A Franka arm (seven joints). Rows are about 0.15 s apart.
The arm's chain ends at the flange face. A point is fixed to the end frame.
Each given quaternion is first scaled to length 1.
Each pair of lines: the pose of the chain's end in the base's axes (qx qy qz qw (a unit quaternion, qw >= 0); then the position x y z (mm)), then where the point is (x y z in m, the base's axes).
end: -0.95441 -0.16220 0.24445 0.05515 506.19 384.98 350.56
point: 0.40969 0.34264 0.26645
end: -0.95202 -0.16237 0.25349 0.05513 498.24 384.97 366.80
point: 0.40030 0.34221 0.28459
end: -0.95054 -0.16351 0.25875 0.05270 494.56 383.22 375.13
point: 0.39601 0.33956 0.29413
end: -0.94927 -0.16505 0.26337 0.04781 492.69 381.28 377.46
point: 0.39380 0.33620 0.29766
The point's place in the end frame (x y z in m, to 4 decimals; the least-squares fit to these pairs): -0.0564 0.0281 0.1192
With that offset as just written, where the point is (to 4 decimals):
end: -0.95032 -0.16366 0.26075 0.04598 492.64 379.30 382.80
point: 0.3941 0.3342 0.3026
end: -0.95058 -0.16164 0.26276 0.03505 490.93 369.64 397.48
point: 0.3925 0.3225 0.3183
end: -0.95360 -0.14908 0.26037 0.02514 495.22 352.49 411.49
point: 0.3965 0.3054 0.3327
